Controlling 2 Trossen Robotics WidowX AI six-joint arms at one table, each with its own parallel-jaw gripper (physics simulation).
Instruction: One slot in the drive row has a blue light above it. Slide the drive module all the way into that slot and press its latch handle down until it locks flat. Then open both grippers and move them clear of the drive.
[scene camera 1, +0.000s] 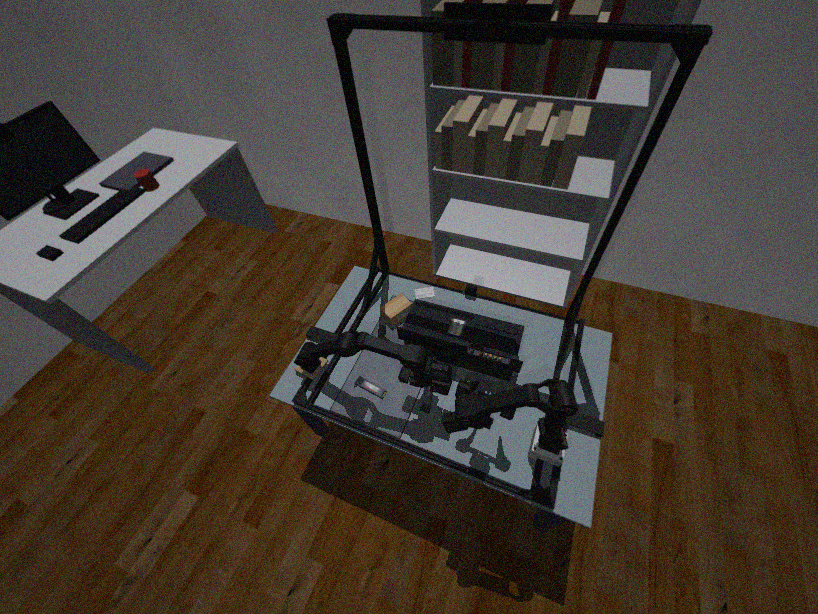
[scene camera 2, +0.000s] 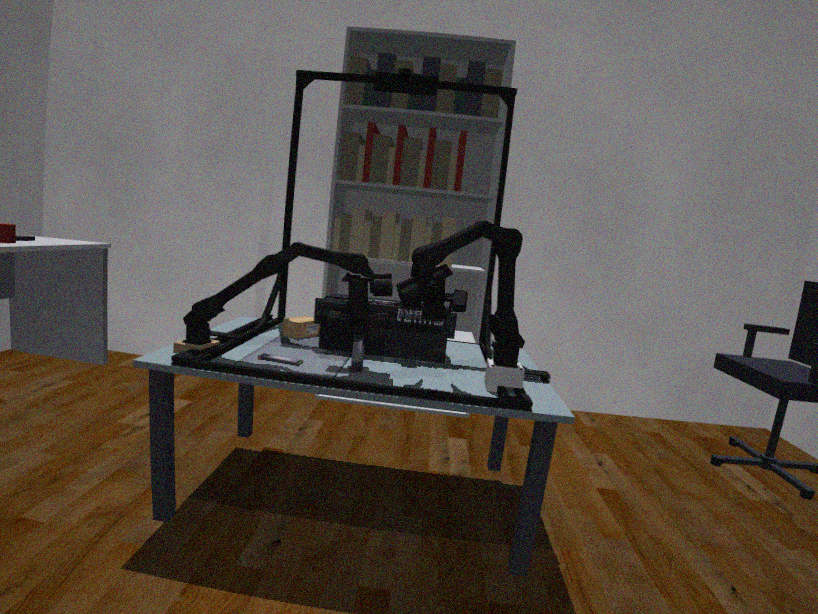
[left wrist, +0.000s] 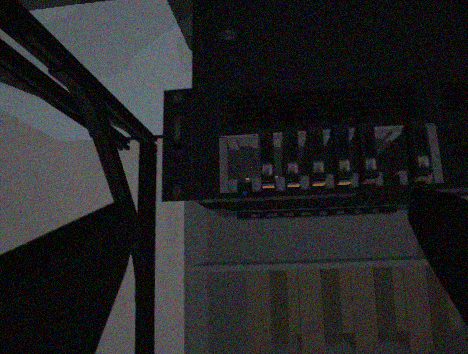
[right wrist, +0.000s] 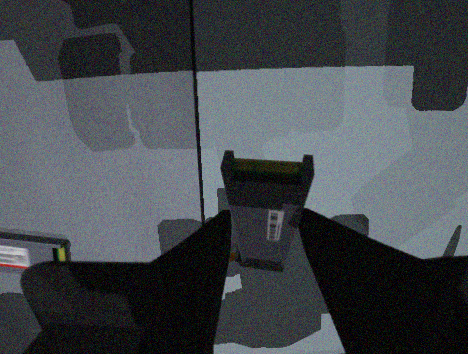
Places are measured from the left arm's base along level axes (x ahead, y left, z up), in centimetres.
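Pixels of known places: left gripper, fingertip midpoint: (scene camera 1: 491, 387) (left wrist: 271, 208); right gripper, fingertip midpoint: (scene camera 1: 428, 387) (scene camera 2: 358, 345) (right wrist: 264, 217); left arm's base, link origin: (scene camera 1: 550, 441) (scene camera 2: 505, 364); right arm's base, link origin: (scene camera 1: 310, 364) (scene camera 2: 197, 341).
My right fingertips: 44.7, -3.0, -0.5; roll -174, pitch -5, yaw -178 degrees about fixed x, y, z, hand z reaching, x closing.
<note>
For each thing: its middle in the pictures, then the offset to it from my right fingertips, as dx, dy, dz. "spot": a spot on its surface instead. Level surfaces: height alone.
- black server chassis, body centre: (left wrist: 437, 107) (scene camera 2: 385, 327) (scene camera 1: 462, 339) -5.1, -23.2, +2.0
- grey drive module, body centre: (right wrist: 254, 232) (scene camera 2: 356, 352) (scene camera 1: 426, 394) +0.2, +1.9, -2.0
- table, surface height: dz -6.8
- wooden block, body centre: (scene camera 2: 301, 326) (scene camera 1: 396, 309) +28.0, -31.0, -3.6
- small flat part, surface spot: (scene camera 2: 280, 359) (scene camera 1: 369, 390) spot: +22.1, +7.3, -5.7
The black server chassis (scene camera 1: 468, 331) (scene camera 2: 388, 331) (left wrist: 285, 105) stands at the back of the table. In the left wrist view its drive row shows several filled slots with orange latches. One empty slot (left wrist: 241, 163) at the picture's left end has a small blue light (left wrist: 244, 192) by it. My right gripper (right wrist: 264, 217) (scene camera 2: 358, 341) (scene camera 1: 433, 380) is shut on the grey drive module (right wrist: 262, 228) (scene camera 2: 358, 352) and holds it above the table in front of the chassis, green-yellow end away from the wrist. My left gripper (scene camera 2: 421, 292) (scene camera 1: 458, 419) is open and empty, in front of the chassis.
A black frame (scene camera 1: 358, 152) (scene camera 2: 291, 183) (left wrist: 145, 246) rises round the table (scene camera 1: 583, 481) (scene camera 2: 541, 402). A wooden block (scene camera 1: 396, 306) (scene camera 2: 299, 328) lies left of the chassis. A small flat part (scene camera 1: 370, 388) (scene camera 2: 280, 359) lies at the front left. A bookshelf (scene camera 1: 620, 183) stands behind.
</note>
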